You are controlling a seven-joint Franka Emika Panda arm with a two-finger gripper.
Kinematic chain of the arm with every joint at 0, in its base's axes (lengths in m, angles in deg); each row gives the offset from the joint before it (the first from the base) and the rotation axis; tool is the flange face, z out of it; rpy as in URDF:
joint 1: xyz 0 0 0.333 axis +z
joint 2: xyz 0 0 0 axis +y
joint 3: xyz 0 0 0.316 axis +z
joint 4: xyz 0.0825 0 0 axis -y
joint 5: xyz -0.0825 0 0.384 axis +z
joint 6: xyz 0 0 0 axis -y
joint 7: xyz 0.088 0 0 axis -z
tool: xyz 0 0 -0.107 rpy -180 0 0
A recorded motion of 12 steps. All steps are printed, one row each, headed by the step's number.
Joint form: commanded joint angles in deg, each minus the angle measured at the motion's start. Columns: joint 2, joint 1, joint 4, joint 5, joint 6, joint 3, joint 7.
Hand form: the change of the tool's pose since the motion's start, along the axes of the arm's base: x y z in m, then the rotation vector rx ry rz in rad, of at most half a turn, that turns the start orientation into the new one. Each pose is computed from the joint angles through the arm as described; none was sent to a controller.
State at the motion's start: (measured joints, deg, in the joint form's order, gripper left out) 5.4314 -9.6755 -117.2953 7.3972 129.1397 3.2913 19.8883
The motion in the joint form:
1: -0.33 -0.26 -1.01 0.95 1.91 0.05 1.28
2: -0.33 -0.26 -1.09 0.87 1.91 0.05 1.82
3: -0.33 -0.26 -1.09 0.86 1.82 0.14 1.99
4: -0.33 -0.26 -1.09 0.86 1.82 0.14 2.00
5: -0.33 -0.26 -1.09 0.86 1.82 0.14 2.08
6: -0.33 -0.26 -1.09 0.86 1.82 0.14 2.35
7: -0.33 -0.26 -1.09 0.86 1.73 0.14 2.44
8: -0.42 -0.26 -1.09 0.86 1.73 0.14 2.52
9: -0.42 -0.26 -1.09 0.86 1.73 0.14 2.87
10: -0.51 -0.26 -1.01 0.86 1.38 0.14 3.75
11: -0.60 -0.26 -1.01 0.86 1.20 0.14 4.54
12: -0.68 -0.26 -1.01 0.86 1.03 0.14 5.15
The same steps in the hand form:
1: -0.0016 -0.0021 -0.0016 0.0118 -0.0201 -0.0386
2: -0.0019 -0.0021 -0.0022 0.0121 -0.0177 -0.0472
3: -0.0020 -0.0012 -0.0024 0.0127 -0.0159 -0.0482
4: -0.0020 -0.0012 -0.0024 0.0128 -0.0159 -0.0484
5: -0.0020 -0.0012 -0.0024 0.0129 -0.0157 -0.0498
6: -0.0020 -0.0012 -0.0024 0.0136 -0.0153 -0.0544
7: -0.0021 -0.0011 -0.0025 0.0141 -0.0136 -0.0558
8: -0.0022 -0.0011 -0.0016 0.0140 -0.0150 -0.0572
9: -0.0022 -0.0011 -0.0016 0.0149 -0.0144 -0.0632
10: -0.0026 -0.0009 -0.0007 0.0176 -0.0099 -0.0776
11: -0.0030 -0.0008 -0.0001 0.0197 -0.0071 -0.0908
12: -0.0034 -0.0007 0.0004 0.0214 -0.0045 -0.1010

